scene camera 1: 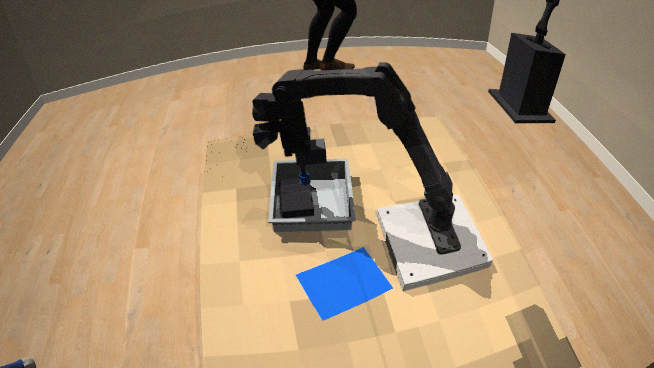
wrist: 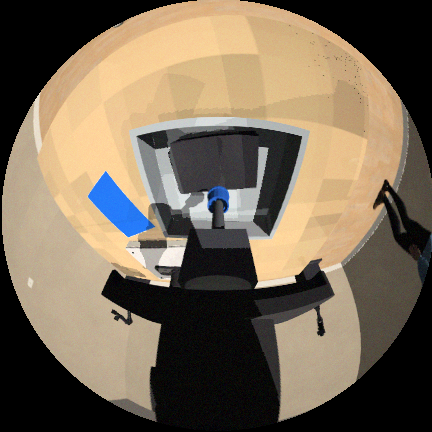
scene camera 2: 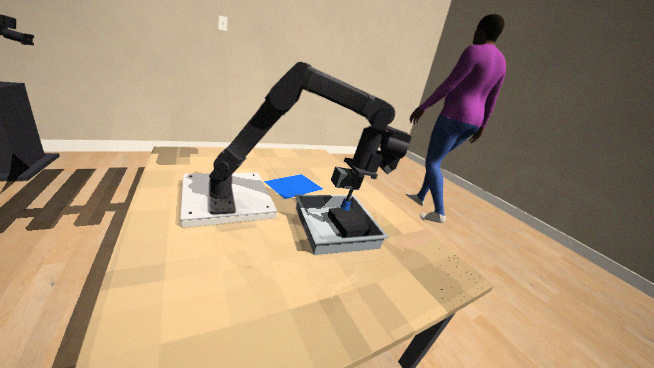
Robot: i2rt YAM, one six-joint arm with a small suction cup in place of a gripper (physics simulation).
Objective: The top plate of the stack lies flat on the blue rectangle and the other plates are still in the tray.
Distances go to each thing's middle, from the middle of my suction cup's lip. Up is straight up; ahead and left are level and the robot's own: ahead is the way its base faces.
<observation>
The grey tray [scene camera 1: 331,188] lies 6 cm below my suction cup and 2 cm behind it. The rest, counted from my suction cup: blue rectangle [scene camera 1: 336,286]: 29 cm to the left, 8 cm below, 6 cm behind.
</observation>
